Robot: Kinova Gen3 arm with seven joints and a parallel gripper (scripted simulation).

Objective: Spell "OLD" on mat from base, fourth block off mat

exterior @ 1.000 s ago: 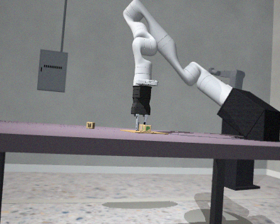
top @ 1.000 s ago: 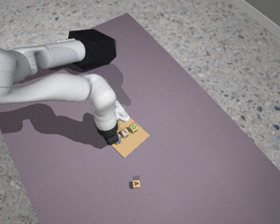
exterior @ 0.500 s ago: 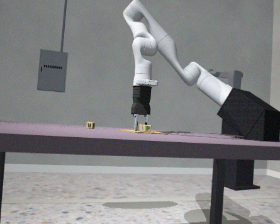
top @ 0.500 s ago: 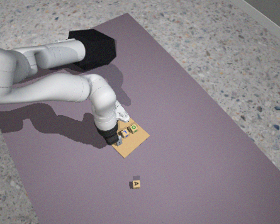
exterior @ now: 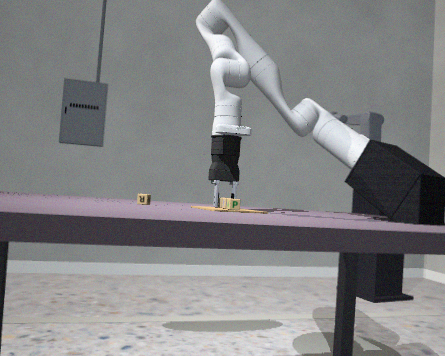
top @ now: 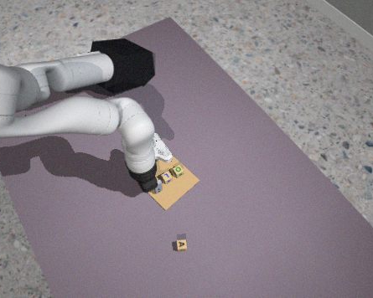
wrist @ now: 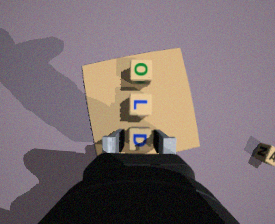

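The D block lies 10 mm below my hand. Also, from my hand: L block: 40 mm to the left, 10 mm below, 10 mm ahead; then O block: 80 mm to the left, 20 mm ahead, 10 mm below; then tan mat: 40 mm to the left, 20 mm below, 10 mm ahead.
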